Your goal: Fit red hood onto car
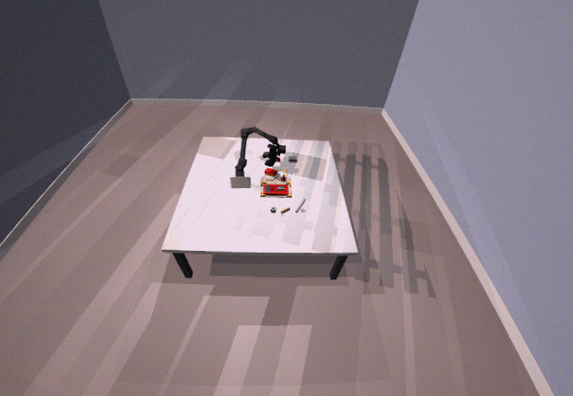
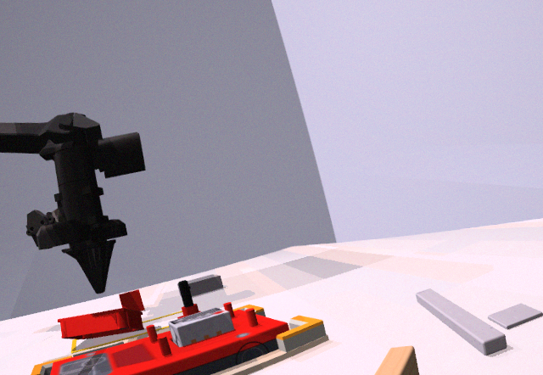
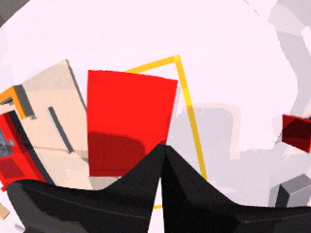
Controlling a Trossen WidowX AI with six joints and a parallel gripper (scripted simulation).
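Right now my gripper tip is 3 cm above the red hood and 1 cm past it. From my gripper tip the other things lie so: yellow-cornered jig (20 cm to the right, 5 cm below, 5 cm ahead); grey engine block (23 cm to the right, 8 cm ahead, 4 cm below); long grey bar (38 cm to the right, 23 cm ahead, 6 cm below).
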